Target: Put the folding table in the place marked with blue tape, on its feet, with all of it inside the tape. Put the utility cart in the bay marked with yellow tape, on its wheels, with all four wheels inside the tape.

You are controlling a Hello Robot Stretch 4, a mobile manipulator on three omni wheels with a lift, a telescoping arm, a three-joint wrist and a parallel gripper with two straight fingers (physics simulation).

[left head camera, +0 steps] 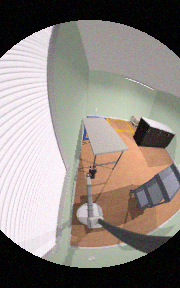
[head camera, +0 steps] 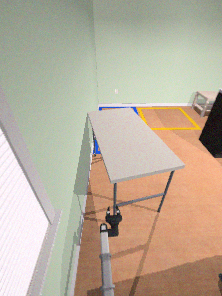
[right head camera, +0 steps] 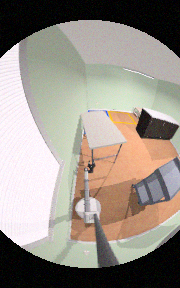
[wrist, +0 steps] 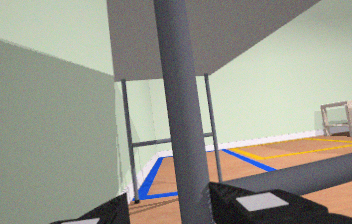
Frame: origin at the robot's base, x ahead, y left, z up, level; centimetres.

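Seen in the pictures: gripper, fingertip midpoint: (left head camera: 92,165) (head camera: 112,205) (right head camera: 90,159) (wrist: 169,204).
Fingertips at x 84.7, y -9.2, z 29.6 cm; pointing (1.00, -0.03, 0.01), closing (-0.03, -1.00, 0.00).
Observation:
A point is followed by its place in that frame.
The folding table (head camera: 132,145) {x 118.2, y -31.3, z 71.0 cm} (left head camera: 105,135) {x 121.5, y -33.5, z 71.0 cm} (right head camera: 103,129) {x 118.9, y -34.1, z 71.0 cm} (wrist: 135,40) {x 142.8, y -5.6, z 67.2 cm} stands upright beside the left wall. Its grey top hides part of the blue tape (head camera: 118,107) (wrist: 152,177) {x 260.1, y -1.4, z -2.7 cm}. In the wrist view, its far left foot is near the blue tape's near left corner. My gripper (head camera: 113,209) {x 84.7, y -9.2, z 29.6 cm} (wrist: 169,204) {x 84.7, y -9.2, z 29.6 cm} is open, with its fingers on either side of the table's near left leg (wrist: 182,110) {x 83.5, y -10.9, z 36.3 cm}. The utility cart (left head camera: 155,192) {x 4.9, y -112.3, z 44.4 cm} (right head camera: 157,186) {x 7.6, y -114.6, z 44.4 cm} is blue-grey and at the right, away from the yellow tape (head camera: 172,129) {x 263.9, y -154.6, z -3.6 cm} (wrist: 245,153) {x 317.0, y -107.5, z -2.7 cm}, which lies right of the blue tape.
A dark cabinet (head camera: 214,125) {x 199.5, y -183.8, z 38.9 cm} (left head camera: 152,136) {x 160.5, y -219.8, z 49.2 cm} (right head camera: 156,126) {x 160.4, y -221.4, z 54.6 cm} with a white top stands at the right. A small pale wooden stand (head camera: 204,95) {x 329.1, y -248.7, z 42.3 cm} (wrist: 345,103) {x 311.8, y -244.1, z 39.2 cm} is by the far wall. A window with white blinds (head camera: 20,200) {x 40.4, y 25.9, z 110.2 cm} is close on the left.

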